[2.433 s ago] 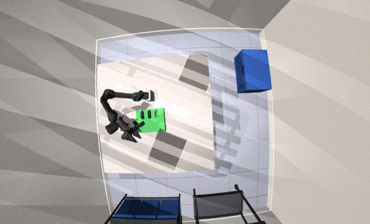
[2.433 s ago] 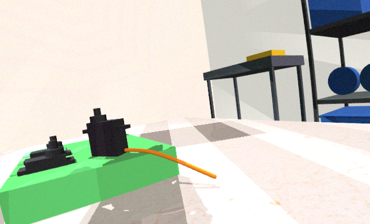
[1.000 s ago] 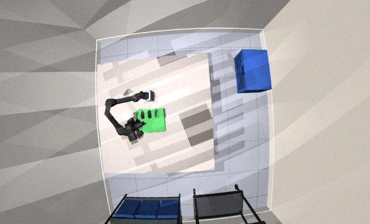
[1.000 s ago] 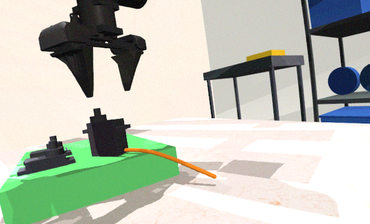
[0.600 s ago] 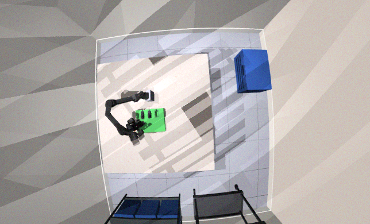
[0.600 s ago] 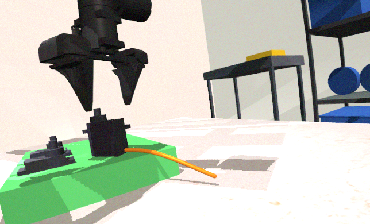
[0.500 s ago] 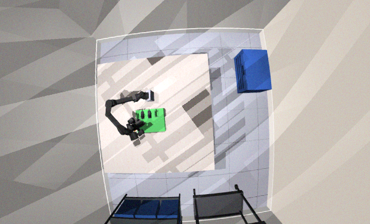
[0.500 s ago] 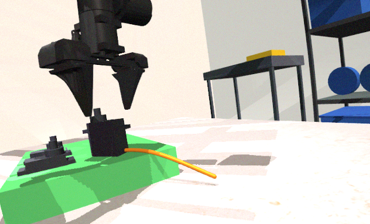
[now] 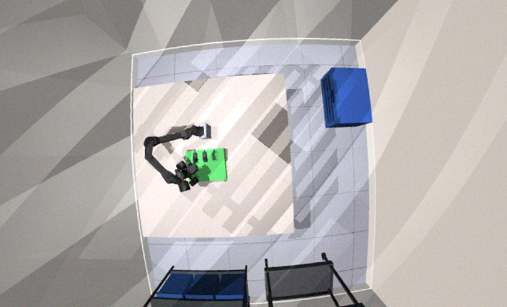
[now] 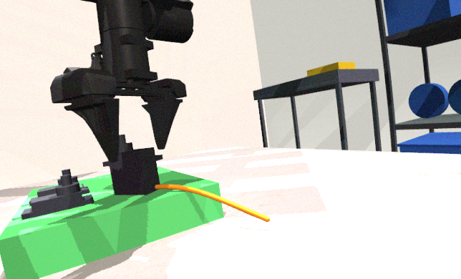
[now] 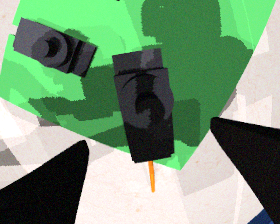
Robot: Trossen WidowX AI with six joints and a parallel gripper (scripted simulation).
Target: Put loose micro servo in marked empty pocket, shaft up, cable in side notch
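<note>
The green deck is 10 mm ahead of my gripper tip, 100 mm to the left of it and 70 mm below it.
</note>
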